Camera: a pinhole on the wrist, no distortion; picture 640 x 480 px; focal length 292.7 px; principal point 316.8 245.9 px. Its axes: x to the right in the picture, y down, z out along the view. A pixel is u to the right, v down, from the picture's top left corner.
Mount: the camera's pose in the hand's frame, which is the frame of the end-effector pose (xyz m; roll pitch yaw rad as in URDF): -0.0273 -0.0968 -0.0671 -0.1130 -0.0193 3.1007
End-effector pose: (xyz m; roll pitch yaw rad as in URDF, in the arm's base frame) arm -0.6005 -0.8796 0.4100 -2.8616 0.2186 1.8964
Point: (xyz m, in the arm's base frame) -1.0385 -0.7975 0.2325
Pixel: 63 421
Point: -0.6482 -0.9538 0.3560
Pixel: 357 113
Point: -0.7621 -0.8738 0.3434
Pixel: 146 267
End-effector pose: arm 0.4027 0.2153 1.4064 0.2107 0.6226 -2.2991
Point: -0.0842 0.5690 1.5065
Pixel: outside the picture
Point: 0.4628 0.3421 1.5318
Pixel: outside the picture
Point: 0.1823 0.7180 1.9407
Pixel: 593 420
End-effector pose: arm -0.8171 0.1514 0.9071 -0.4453 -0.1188 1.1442
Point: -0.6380 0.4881 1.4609
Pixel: 60 281
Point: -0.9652 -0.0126 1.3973
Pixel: 386 249
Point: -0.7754 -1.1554 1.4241
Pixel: outside the picture
